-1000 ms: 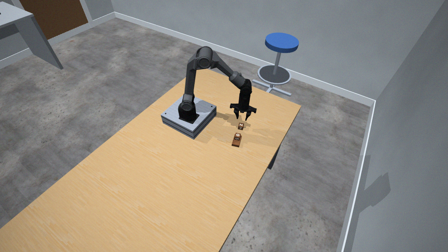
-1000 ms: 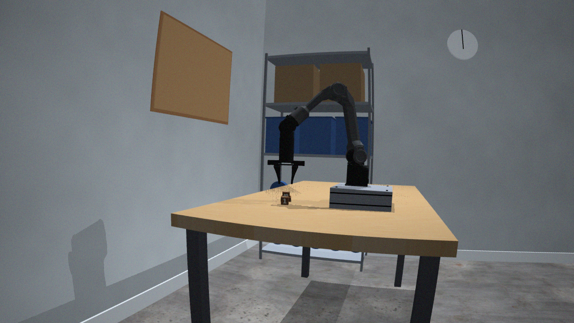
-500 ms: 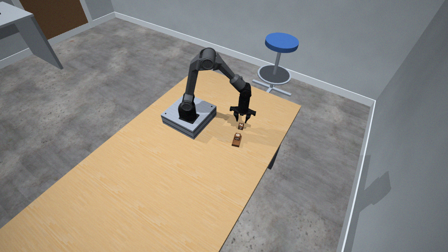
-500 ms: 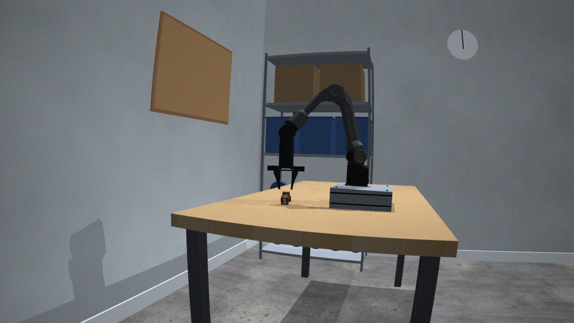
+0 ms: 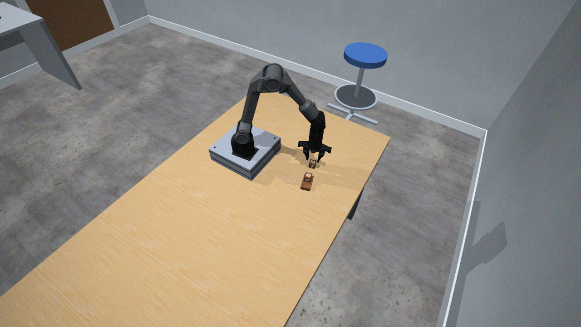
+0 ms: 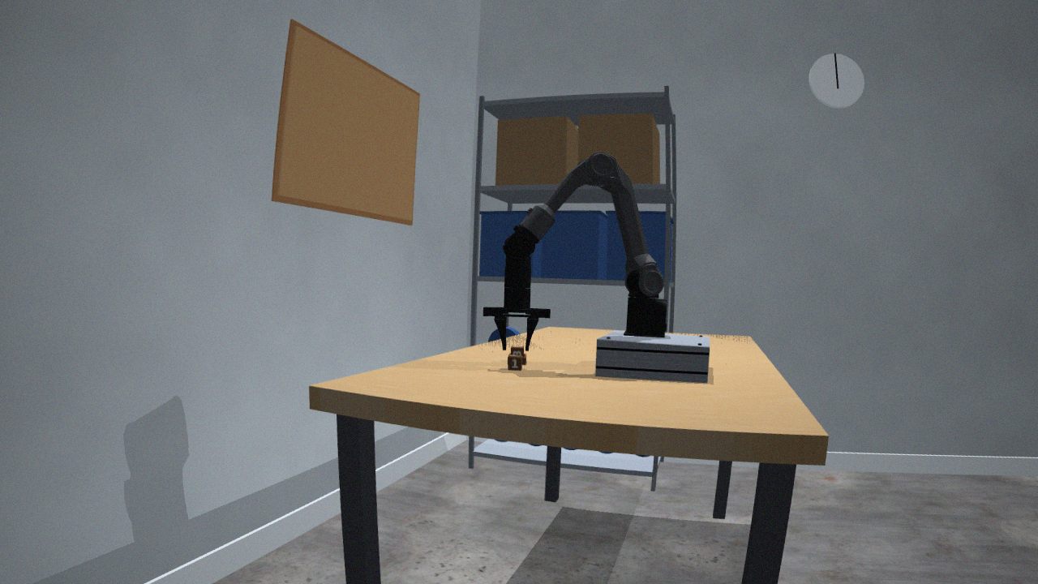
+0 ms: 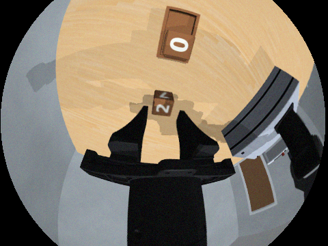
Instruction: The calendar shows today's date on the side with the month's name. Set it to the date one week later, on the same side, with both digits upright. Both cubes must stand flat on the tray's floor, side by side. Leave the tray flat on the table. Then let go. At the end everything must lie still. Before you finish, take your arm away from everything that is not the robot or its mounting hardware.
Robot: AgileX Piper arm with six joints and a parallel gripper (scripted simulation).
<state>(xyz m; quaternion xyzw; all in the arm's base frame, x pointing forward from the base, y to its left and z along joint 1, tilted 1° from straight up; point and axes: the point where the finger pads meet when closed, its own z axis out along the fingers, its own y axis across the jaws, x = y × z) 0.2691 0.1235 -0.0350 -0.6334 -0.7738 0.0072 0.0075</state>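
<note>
Right now the brown digit cube is 2 cm ahead of my hand, 9 cm to the right of it and 2 cm below it. The rest, counted from my hand: brown tray 2 cm ahead, 10 cm to the right, 4 cm below.
</note>
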